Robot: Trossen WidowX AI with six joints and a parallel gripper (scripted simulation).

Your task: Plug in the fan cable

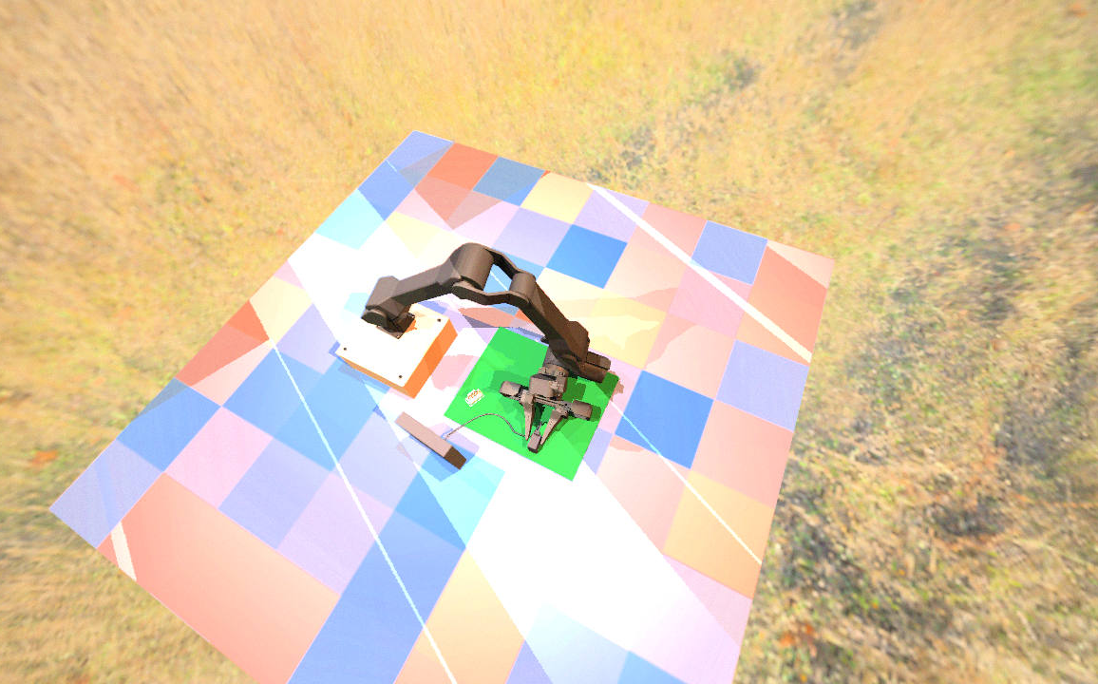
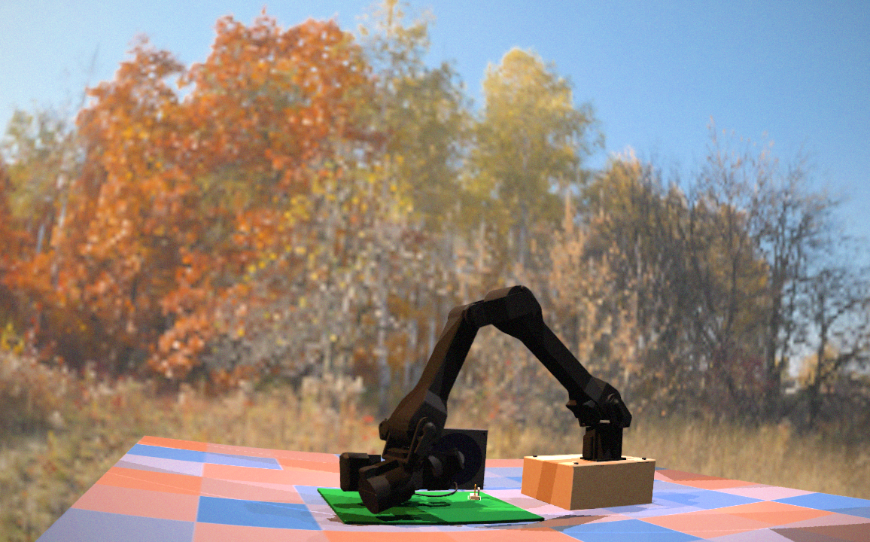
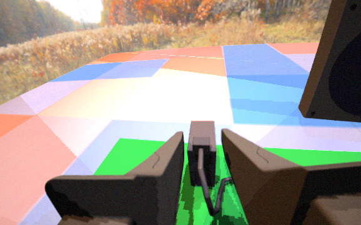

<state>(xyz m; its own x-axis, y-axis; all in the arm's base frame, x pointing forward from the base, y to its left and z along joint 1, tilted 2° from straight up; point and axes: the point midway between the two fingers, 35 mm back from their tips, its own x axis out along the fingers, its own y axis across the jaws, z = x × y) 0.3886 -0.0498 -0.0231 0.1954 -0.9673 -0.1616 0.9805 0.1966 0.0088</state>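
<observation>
The dark plug is 1 cm below my gripper tip. The rest, counted from my gripper tip: four-pin header: 17 cm behind, 4 cm below, 3 cm to the left; black fan: 17 cm behind, 9 cm to the right, 2 cm above; green board: 9 cm to the left, 6 cm behind, 5 cm below.
</observation>
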